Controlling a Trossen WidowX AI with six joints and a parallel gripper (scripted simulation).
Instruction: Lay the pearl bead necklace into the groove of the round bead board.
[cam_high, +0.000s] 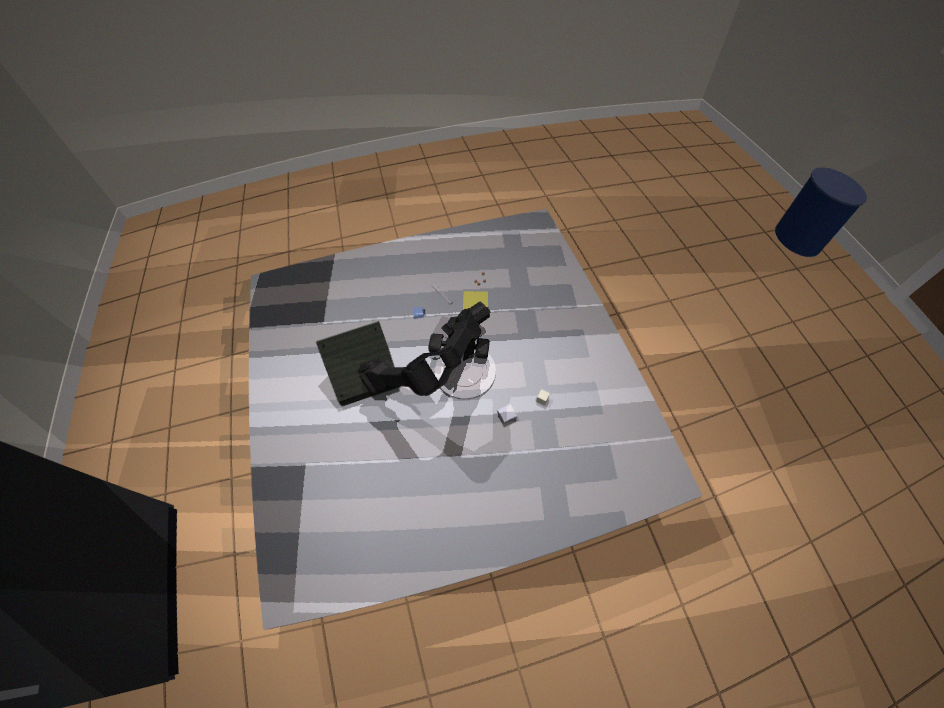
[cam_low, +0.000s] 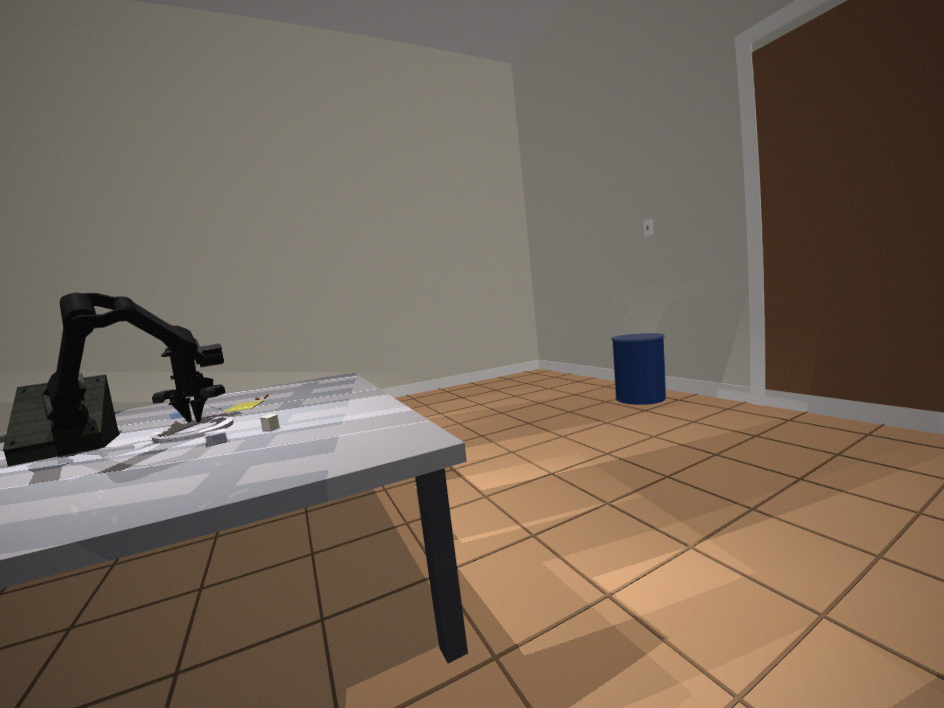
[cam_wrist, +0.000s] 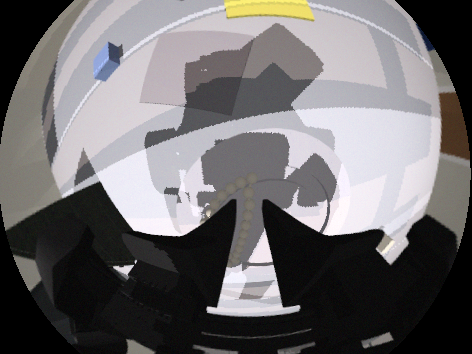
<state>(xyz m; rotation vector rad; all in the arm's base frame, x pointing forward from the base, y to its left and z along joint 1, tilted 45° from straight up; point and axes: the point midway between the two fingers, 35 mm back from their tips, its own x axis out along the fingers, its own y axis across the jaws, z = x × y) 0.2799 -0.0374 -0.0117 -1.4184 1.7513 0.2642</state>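
Now: the round bead board 4 cm to the right of my gripper tip and 1 cm below it. Round my gripper tip: yellow pad 13 cm ahead, 21 cm to the left, 1 cm below; grey card 1 cm ahead, 14 cm to the left, 1 cm below; white block 7 cm ahead, 24 cm to the right.
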